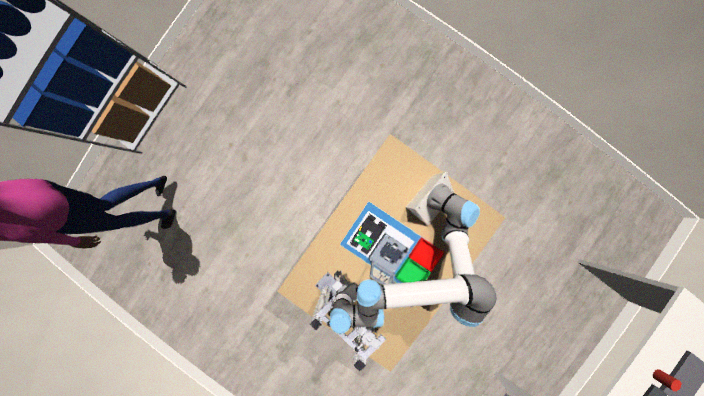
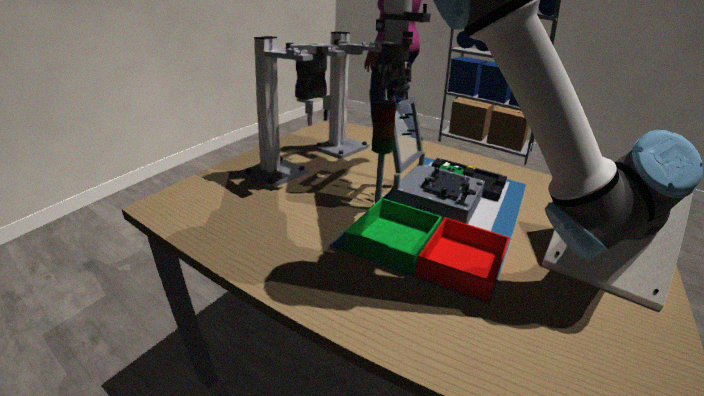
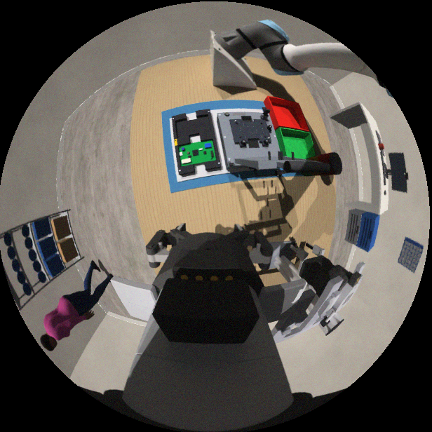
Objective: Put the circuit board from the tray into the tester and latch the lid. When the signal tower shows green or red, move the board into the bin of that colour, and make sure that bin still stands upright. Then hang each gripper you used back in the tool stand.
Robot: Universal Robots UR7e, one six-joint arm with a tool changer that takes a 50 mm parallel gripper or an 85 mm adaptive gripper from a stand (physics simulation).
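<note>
The green circuit board lies in the black tray. The grey tester stands beside it with an empty nest; its lid stands open. The signal tower shows dark red and green segments, neither brightly lit. The green bin and red bin stand upright and empty. My adaptive gripper is open and empty, high near the tool stand.
The parallel gripper hangs in the stand, close to my gripper. A blue-edged mat lies under tray, tester and bins. The raised lid and tower rise between stand and bins. A person stands away from the table.
</note>
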